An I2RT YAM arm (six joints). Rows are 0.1 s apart.
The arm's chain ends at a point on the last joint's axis. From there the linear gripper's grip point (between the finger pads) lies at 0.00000 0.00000 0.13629 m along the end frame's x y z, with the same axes.
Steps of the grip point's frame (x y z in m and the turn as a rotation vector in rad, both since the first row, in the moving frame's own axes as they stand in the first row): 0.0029, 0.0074, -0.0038, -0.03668, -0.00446, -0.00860; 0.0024, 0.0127, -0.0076, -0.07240, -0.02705, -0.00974; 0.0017, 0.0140, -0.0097, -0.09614, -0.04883, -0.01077; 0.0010, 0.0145, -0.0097, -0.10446, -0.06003, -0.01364; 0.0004, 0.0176, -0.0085, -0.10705, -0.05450, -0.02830
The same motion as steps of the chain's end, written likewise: 0.0035, 0.0024, -0.0037, -0.03668, -0.00446, -0.00860; 0.0060, 0.0028, -0.0072, -0.07240, -0.02705, -0.00974; 0.0083, 0.0009, -0.0089, -0.09614, -0.04883, -0.01077; 0.0091, 0.0002, -0.0087, -0.10446, -0.06003, -0.01364; 0.0076, 0.0029, -0.0075, -0.10705, -0.05450, -0.02830
